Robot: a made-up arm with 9 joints. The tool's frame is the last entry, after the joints. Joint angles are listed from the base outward.
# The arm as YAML. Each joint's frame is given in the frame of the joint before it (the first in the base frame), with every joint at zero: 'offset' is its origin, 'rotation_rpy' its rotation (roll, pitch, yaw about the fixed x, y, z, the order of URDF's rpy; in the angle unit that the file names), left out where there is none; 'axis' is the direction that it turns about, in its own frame. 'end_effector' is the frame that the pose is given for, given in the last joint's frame.
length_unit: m
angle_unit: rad
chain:
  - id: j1
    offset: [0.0, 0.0, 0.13]
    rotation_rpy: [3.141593, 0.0, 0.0]
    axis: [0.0, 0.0, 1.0]
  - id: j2
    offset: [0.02, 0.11, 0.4]
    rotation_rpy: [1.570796, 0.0, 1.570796]
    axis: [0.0, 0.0, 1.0]
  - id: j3
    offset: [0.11, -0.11, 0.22]
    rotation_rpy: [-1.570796, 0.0, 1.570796]
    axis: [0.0, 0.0, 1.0]
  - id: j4
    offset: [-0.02, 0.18, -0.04]
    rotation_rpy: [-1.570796, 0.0, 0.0]
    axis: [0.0, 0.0, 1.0]
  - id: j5
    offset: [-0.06, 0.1, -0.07]
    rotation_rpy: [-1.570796, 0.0, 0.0]
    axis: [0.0, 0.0, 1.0]
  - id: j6
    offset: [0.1, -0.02, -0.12]
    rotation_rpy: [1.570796, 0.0, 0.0]
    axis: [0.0, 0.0, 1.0]
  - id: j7
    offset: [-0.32, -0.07, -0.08]
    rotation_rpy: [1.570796, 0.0, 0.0]
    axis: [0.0, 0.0, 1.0]
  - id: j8
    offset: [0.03, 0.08, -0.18]
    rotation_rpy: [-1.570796, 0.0, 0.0]
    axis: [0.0, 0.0, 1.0]
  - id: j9
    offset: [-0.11, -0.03, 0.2]
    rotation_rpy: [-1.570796, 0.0, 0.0]
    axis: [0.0, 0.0, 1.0]
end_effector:
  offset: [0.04, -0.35, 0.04]
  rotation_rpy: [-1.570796, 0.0, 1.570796]
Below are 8 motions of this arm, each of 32 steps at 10 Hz.
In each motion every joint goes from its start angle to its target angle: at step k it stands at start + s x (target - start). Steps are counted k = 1, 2, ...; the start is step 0. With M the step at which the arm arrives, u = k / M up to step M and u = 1 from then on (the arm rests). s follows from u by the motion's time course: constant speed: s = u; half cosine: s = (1 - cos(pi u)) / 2; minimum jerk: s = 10 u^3 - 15 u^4 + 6 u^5.
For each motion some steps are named. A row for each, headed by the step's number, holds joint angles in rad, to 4 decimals.
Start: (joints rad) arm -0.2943 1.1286 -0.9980 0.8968 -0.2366 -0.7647 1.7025 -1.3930 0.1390
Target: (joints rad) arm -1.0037 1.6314 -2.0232 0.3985 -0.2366 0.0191 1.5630 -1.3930 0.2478
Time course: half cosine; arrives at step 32
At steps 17, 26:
17: -0.6838 1.4046 -1.5608 0.6232 -0.2366 -0.3344 1.6259 -1.3930 0.1987
26: -0.9439 1.5890 -1.9368 0.4405 -0.2366 -0.0469 1.5748 -1.3930 0.2386

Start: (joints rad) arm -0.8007 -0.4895 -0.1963 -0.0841 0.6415 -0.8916 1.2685 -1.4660 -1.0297
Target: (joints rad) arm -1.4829 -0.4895 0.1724 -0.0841 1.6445 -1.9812 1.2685 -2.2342 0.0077
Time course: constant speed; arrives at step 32
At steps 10, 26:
10: -1.0139 -0.4895 -0.0811 -0.0841 0.9549 -1.2321 1.2685 -1.7061 -0.7055
26: -1.3550 -0.4895 0.1033 -0.0841 1.4564 -1.7769 1.2685 -2.0902 -0.1868

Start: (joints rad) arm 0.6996 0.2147 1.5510 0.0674 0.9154 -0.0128 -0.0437 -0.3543 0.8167
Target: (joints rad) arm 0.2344 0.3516 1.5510 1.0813 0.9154 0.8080 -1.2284 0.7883 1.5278
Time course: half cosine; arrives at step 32
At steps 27, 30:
27: 0.2619 0.3435 1.5510 1.0214 0.9154 0.7595 -1.1585 0.7208 1.4858
30: 0.2389 0.3503 1.5510 1.0716 0.9154 0.8001 -1.2170 0.7773 1.5210

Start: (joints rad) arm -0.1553 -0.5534 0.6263 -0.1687 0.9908 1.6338 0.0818 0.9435 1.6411
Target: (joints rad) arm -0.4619 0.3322 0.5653 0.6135 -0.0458 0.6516 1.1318 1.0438 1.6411
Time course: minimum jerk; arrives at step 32
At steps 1, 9, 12, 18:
1: -0.1554 -0.5531 0.6263 -0.1685 0.9905 1.6335 0.0821 0.9435 1.6411
9: -0.1980 -0.4301 0.6178 -0.0598 0.8465 1.4971 0.2279 0.9575 1.6411
12: -0.2397 -0.3097 0.6095 0.0466 0.7055 1.3635 0.3708 0.9711 1.6411
18: -0.3442 -0.0079 0.5887 0.3131 0.3523 1.0288 0.7286 1.0053 1.6411

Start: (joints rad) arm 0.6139 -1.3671 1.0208 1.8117 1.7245 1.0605 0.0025 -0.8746 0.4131
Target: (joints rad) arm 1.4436 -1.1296 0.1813 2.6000 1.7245 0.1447 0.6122 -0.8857 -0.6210
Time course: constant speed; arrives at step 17
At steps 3, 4, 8, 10, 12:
3: 0.7603 -1.3252 0.8727 1.9508 1.7245 0.8989 0.1101 -0.8766 0.2306
4: 0.8091 -1.3112 0.8233 1.9972 1.7245 0.8450 0.1460 -0.8772 0.1698
8: 1.0043 -1.2553 0.6257 2.1827 1.7245 0.6295 0.2894 -0.8798 -0.0735
10: 1.1020 -1.2274 0.5270 2.2754 1.7245 0.5218 0.3611 -0.8811 -0.1952
12: 1.1996 -1.1995 0.4282 2.3681 1.7245 0.4141 0.4329 -0.8824 -0.3169

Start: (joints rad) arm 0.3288 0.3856 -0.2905 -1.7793 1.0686 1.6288 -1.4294 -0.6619 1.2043
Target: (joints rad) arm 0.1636 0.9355 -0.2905 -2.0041 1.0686 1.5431 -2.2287 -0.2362 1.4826
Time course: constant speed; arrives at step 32
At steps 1, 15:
1: 0.3236 0.4028 -0.2905 -1.7863 1.0686 1.6261 -1.4544 -0.6486 1.2130
15: 0.2514 0.6434 -0.2905 -1.8847 1.0686 1.5886 -1.8041 -0.4624 1.3348

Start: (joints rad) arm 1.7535 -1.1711 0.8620 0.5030 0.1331 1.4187 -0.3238 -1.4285 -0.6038
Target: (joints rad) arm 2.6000 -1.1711 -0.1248 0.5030 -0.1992 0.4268 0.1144 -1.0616 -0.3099
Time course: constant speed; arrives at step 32
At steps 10, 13, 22, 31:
10: 2.0180 -1.1711 0.5536 0.5030 0.0293 1.1087 -0.1869 -1.3138 -0.5120
13: 2.0974 -1.1711 0.4611 0.5030 -0.0019 1.0157 -0.1458 -1.2794 -0.4844
22: 2.3355 -1.1711 0.1836 0.5030 -0.0954 0.7368 -0.0225 -1.1763 -0.4017
31: 2.5735 -1.1711 -0.0940 0.5030 -0.1888 0.4578 0.1007 -1.0731 -0.3191

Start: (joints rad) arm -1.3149 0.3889 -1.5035 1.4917 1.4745 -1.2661 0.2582 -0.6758 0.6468
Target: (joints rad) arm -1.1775 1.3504 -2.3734 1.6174 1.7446 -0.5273 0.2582 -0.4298 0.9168
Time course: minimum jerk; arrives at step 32
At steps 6, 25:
6: -1.3082 0.4358 -1.5459 1.4978 1.4877 -1.2301 0.2582 -0.6638 0.6600
25: -1.1876 1.2799 -2.3096 1.6082 1.7248 -0.5815 0.2582 -0.4478 0.8970

